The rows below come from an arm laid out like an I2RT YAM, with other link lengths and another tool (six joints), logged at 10 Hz.
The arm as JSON. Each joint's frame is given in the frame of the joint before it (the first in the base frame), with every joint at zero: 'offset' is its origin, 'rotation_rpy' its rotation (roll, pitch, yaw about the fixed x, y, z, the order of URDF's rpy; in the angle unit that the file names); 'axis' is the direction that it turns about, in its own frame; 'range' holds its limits. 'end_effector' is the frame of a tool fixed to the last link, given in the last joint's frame.
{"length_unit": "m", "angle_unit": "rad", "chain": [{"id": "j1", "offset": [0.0, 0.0, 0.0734], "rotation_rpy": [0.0, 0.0, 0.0], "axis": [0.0, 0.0, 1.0], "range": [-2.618, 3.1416]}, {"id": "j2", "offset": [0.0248, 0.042, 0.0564], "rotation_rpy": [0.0, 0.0, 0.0], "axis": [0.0, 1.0, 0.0], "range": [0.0, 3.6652]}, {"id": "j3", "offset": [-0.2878, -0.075, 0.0], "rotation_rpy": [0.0, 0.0, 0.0], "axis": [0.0, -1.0, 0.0], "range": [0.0, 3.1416]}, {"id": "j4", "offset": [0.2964, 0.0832, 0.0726], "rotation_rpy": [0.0, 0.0, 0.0], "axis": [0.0, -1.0, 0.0], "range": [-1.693, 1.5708]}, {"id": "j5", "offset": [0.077, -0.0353, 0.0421], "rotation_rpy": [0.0, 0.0, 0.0], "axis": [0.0, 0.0, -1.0], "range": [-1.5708, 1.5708]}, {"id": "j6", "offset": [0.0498, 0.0, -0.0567], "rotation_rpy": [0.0, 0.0, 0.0], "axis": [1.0, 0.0, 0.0], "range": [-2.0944, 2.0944]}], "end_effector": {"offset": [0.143, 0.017, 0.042], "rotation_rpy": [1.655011, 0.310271, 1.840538]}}
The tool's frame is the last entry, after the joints.
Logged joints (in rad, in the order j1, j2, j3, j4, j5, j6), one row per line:
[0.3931, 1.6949, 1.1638, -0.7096, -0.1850, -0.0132]
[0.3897, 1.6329, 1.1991, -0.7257, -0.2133, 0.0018]
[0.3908, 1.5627, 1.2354, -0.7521, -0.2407, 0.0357]
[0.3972, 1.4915, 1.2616, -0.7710, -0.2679, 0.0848]
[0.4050, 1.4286, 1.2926, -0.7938, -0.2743, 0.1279]
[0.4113, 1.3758, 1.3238, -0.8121, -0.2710, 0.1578]
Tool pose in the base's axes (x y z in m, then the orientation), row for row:
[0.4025, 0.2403, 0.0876, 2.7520, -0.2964, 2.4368]
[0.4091, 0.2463, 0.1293, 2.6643, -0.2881, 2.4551]
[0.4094, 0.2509, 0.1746, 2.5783, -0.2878, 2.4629]
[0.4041, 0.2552, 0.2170, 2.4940, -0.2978, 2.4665]
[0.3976, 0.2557, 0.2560, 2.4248, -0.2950, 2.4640]
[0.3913, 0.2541, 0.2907, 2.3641, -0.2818, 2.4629]
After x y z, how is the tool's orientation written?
As angles about the fixed x, y, z axes (roll, pitch, yaw), in radians.
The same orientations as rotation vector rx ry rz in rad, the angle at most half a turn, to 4 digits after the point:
[-1.0885, -2.7107, -0.6911]
[-1.0811, -2.7185, -0.8125]
[-1.0859, -2.7089, -0.9362]
[-1.0956, -2.6816, -1.0599]
[-1.1097, -2.6662, -1.1611]
[1.1141, 2.6546, 1.2457]

